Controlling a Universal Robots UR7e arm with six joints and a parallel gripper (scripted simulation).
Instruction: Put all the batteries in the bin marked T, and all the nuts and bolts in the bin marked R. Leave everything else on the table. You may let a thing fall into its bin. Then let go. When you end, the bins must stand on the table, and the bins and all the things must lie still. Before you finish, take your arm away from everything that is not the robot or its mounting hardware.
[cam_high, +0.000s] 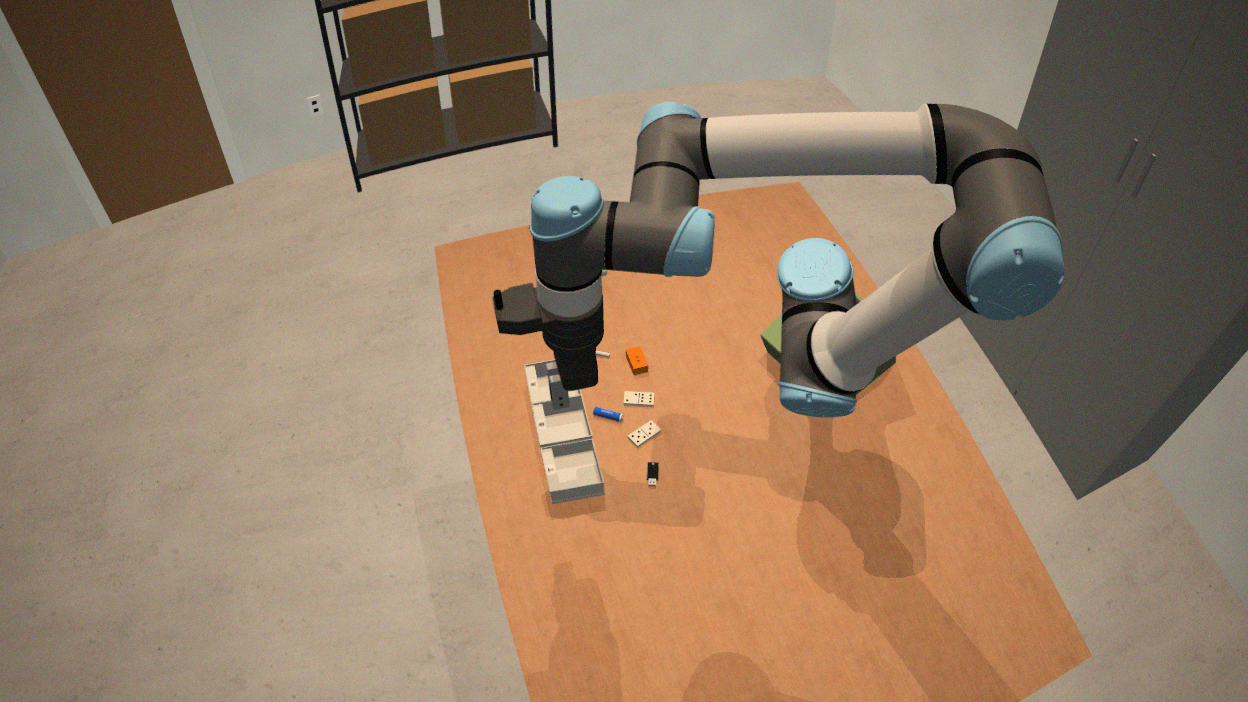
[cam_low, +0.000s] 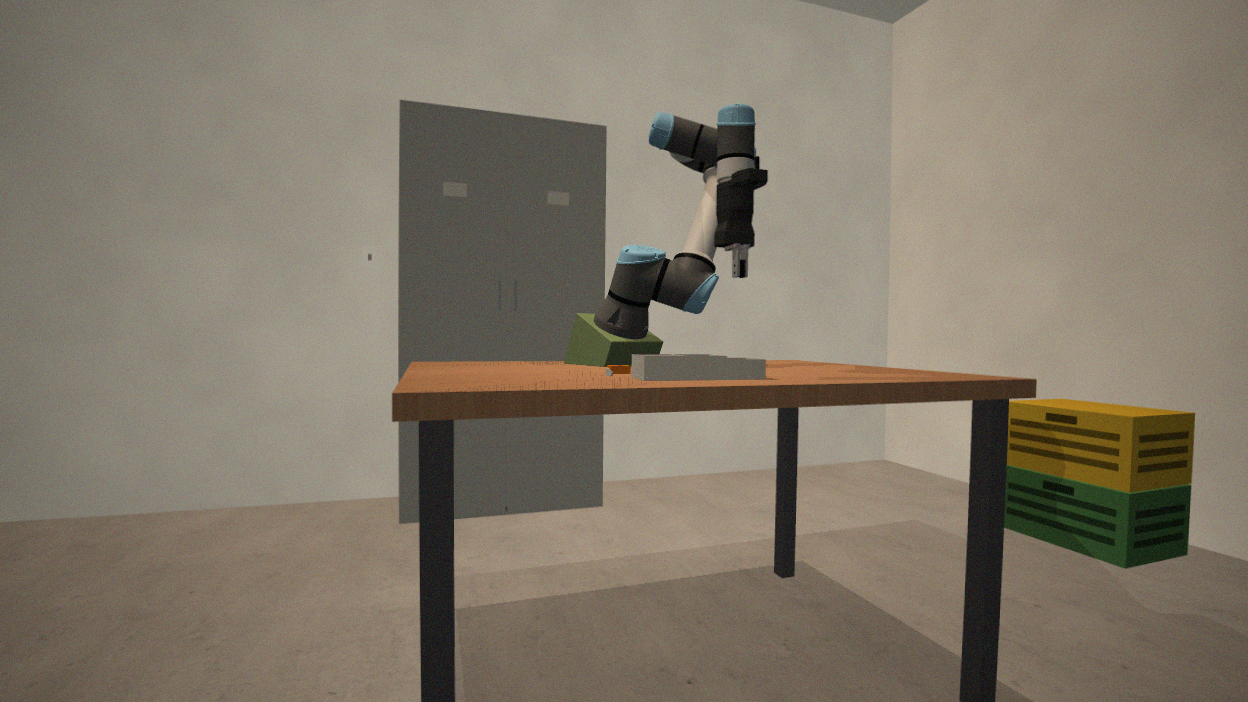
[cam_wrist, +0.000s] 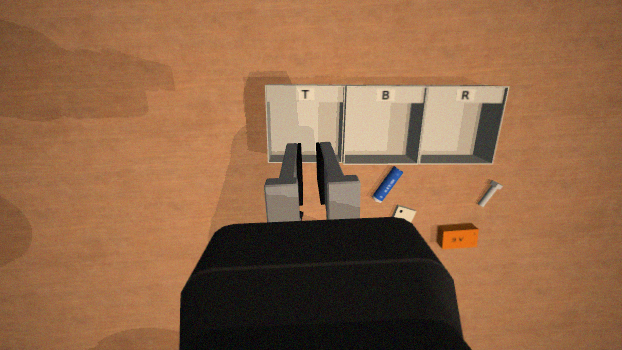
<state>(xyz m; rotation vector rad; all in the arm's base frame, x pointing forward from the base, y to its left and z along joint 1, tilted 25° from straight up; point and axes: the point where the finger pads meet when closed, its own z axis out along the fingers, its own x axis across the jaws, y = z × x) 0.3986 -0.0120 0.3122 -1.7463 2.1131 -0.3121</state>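
Now: the grey bolt 22 cm to the right of my hand, 21 cm below it and 14 cm behind it. From my hand the other things lie so: blue cylindrical battery: 21 cm below, 11 cm behind, 8 cm to the right; black USB stick: 22 cm below, 12 cm behind, 5 cm to the left; grey bin row: 20 cm below, 8 cm to the right, 2 cm behind.
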